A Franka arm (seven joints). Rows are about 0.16 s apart.
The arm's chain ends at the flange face. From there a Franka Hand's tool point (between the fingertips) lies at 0.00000 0.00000 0.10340 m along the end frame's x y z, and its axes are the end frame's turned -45 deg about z.
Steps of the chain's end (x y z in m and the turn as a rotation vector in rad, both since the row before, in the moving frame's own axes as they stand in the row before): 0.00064, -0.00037, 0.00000, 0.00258, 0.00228, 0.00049; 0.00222, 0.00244, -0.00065, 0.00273, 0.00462, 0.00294; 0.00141, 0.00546, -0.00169, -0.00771, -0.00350, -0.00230; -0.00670, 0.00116, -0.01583, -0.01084, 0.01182, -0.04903; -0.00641, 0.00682, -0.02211, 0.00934, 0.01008, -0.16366
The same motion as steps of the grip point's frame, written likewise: 0.00107, 0.00017, 0.00000, 0.00021, 0.00344, 0.00049; 0.00038, 0.00343, -0.00065, -0.00134, 0.00520, 0.00294; -0.00368, 0.00517, -0.00169, -0.00298, -0.00793, -0.00230; -0.00545, -0.00226, -0.01584, -0.01602, 0.00069, -0.04903; -0.00794, 0.00023, -0.02212, -0.00052, 0.01373, -0.16366
